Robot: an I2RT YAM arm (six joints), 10 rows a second.
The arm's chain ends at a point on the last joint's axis. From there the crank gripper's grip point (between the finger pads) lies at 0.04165 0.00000 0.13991 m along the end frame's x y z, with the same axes.
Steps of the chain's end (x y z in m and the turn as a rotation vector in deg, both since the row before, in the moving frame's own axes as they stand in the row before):
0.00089, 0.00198, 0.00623, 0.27, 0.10, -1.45
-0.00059, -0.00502, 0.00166, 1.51, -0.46, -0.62
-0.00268, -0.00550, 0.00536, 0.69, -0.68, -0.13
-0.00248, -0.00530, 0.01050, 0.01, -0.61, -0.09
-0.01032, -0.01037, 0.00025, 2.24, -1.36, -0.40
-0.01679, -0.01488, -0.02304, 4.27, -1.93, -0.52
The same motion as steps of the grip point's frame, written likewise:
0.00111, 0.00026, 0.00615, 0.27, 0.10, -1.45
-0.00174, -0.00916, 0.00194, 1.51, -0.46, -0.62
-0.00435, -0.00728, 0.00583, 0.69, -0.68, -0.13
-0.00397, -0.00539, 0.01094, 0.01, -0.61, -0.09
-0.01367, -0.01614, 0.00109, 2.24, -1.36, -0.40
-0.02157, -0.02570, -0.02212, 4.27, -1.93, -0.52

